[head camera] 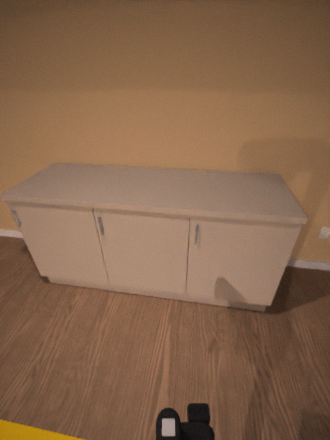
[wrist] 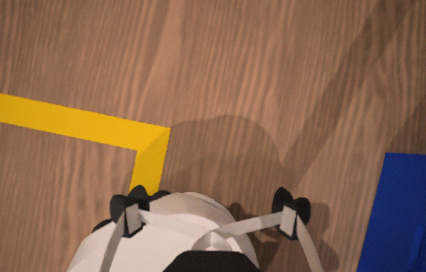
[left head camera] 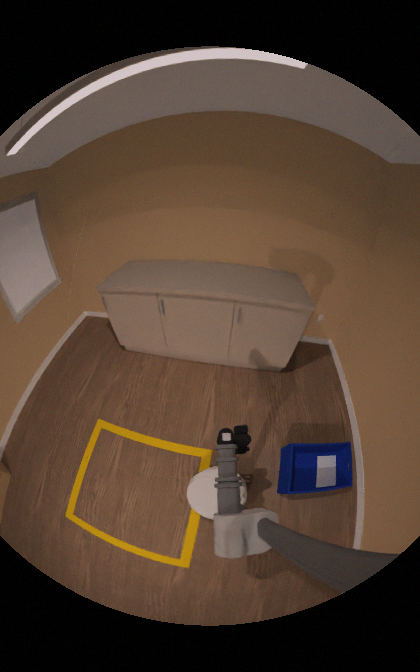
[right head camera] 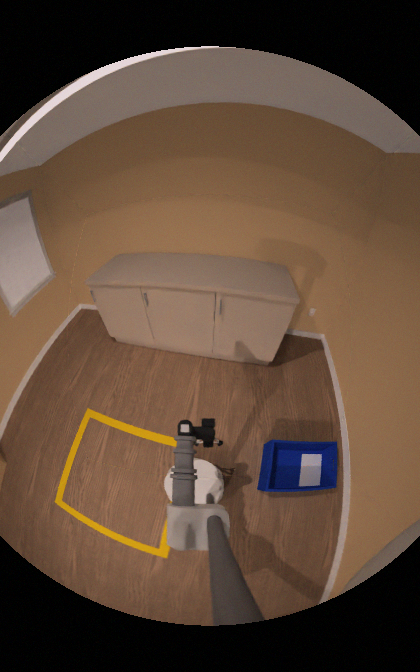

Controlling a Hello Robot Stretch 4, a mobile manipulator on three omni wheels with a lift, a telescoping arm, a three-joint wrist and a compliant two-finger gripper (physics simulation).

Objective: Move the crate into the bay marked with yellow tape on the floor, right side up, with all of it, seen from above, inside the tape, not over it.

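Places are measured from the robot's base along level axes (x ahead, y left, z up), in metres.
Where they show: gripper, fingertip midpoint: (wrist: 210, 202).
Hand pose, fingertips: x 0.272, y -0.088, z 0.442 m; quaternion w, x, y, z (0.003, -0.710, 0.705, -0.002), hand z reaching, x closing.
After its pixels a point has its place.
The blue crate (left head camera: 302, 470) (right head camera: 285, 470) (wrist: 395, 210) {z 0.064, x 0.177, y -0.533 m} stands on the floor to the right of my base, open top up, with a white patch inside. The wrist view shows part of it at the right edge. The yellow tape (head camera: 20, 433) {z -0.027, x 0.462, y 0.764 m} (left head camera: 150, 441) (right head camera: 130, 429) (wrist: 75, 123) {z -0.027, x 0.369, y 0.279 m} outlines the bay to the left of my base. The crate is outside the tape. My gripper (right head camera: 210, 443) (wrist: 210, 202) {z 0.442, x 0.272, y -0.088 m} is open and empty, with its fingers wide apart above my base. It is apart from the crate. My base and arm hide part of the tape's right side.
My round white base (left head camera: 202, 492) (right head camera: 200, 470) overlaps the bay's right tape line in the head views. A low cabinet (head camera: 145, 250) {z 0.525, x 1.232, y 0.139 m} (left head camera: 197, 325) (right head camera: 182, 317) stands against the far wall. The right wall's white baseboard runs close beside the crate.
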